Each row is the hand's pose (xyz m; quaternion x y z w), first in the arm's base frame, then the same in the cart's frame.
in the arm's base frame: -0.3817 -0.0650 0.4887 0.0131 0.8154 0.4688 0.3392
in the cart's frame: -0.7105 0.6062 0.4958 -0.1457 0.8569 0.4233 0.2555
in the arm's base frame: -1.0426 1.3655 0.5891 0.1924 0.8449 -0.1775 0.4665
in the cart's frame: -1.7767 1.7580 0.3237 0.0064 0.8439 -0.1965 0.4993
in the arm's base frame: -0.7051 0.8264 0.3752 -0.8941 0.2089 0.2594 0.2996
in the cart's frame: -1.2877 1.3122 0.2123 -0.9406 0.0984 0.2856 0.1548
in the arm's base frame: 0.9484 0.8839 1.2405 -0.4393 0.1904 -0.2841 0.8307
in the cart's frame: 0.2551 2.0503 0.9613 -0.5539 0.0954 -0.1682 0.8098
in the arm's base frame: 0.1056 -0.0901 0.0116 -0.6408 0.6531 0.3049 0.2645
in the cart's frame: -0.2306 0.6256 0.0109 -0.7561 0.5783 0.2742 0.1372
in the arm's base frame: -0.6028 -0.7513 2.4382 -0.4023 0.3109 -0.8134 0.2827
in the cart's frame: -0.7454 0.3259 2.5551 -0.4807 0.1569 -0.7858 0.3562
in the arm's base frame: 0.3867 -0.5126 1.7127 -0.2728 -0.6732 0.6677 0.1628
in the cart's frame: 0.1368 0.6872 1.7466 -0.1764 -0.6287 0.7566 0.0330
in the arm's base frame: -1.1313 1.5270 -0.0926 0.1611 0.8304 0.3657 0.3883
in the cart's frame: -1.8988 1.7332 -0.3714 -0.0089 0.8835 0.3267 0.3356
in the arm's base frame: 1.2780 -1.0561 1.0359 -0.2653 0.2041 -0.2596 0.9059
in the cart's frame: 1.1625 0.3031 1.1564 -0.3931 0.1389 -0.1356 0.8988
